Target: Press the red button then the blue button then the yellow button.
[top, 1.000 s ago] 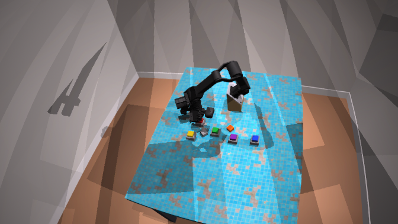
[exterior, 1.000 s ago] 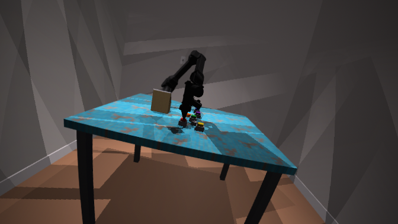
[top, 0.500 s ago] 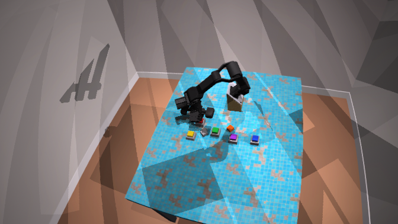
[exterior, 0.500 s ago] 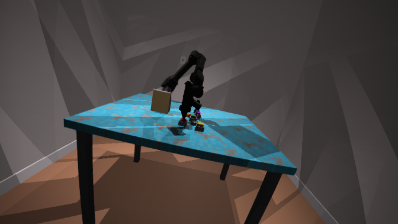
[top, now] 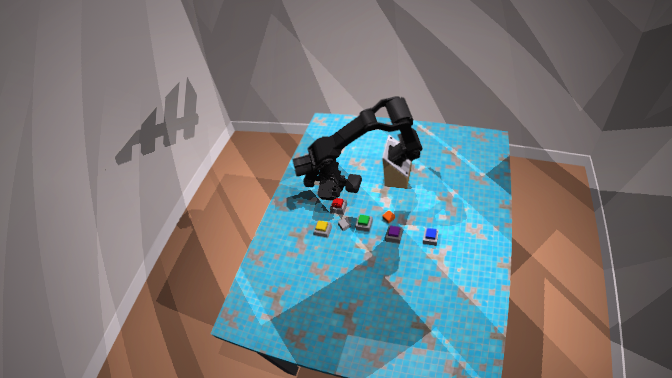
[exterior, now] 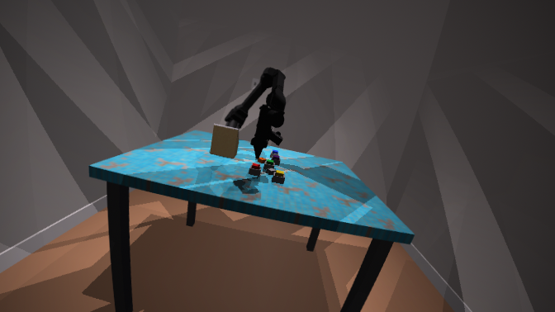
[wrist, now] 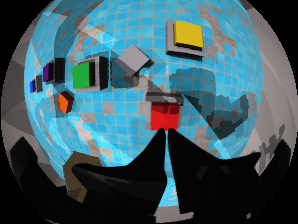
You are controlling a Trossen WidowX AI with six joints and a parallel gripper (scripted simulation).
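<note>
Right now the red button is 30 mm below my gripper tip. The rest, counted from my gripper tip: grey block (70 mm ahead, 30 mm to the left, 60 mm below); then yellow button (100 mm ahead, 40 mm to the right, 30 mm below); then green button (70 mm ahead, 100 mm to the left, 30 mm below).
</note>
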